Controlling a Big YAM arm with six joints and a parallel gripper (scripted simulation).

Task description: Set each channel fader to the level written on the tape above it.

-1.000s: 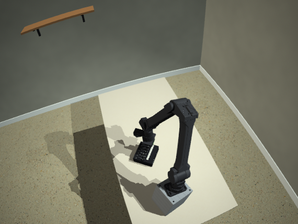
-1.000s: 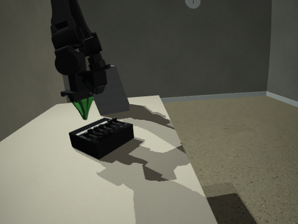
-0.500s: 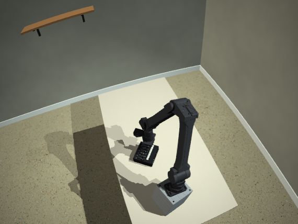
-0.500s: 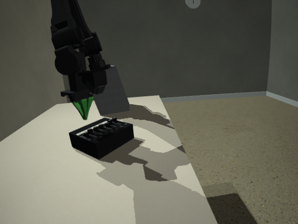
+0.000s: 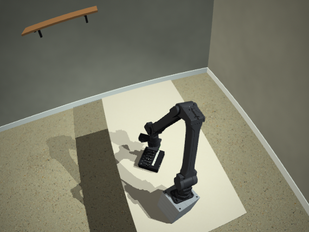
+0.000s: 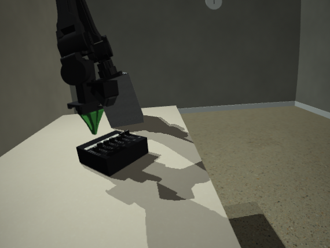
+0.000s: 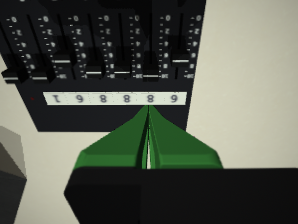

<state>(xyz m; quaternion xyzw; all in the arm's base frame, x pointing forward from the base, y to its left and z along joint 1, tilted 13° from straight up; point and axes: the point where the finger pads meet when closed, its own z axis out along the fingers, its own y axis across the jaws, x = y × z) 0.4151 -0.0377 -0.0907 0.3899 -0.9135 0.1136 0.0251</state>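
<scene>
My gripper is now 30 mm above the channel 2 fader, 10 mm to the right of it and 10 mm short of it. Round my hand: master fader cap 90 mm to the left, 70 mm behind, 30 mm below; then channel 1 fader cap 40 mm ahead, 30 mm below, 10 mm to the left.
</scene>
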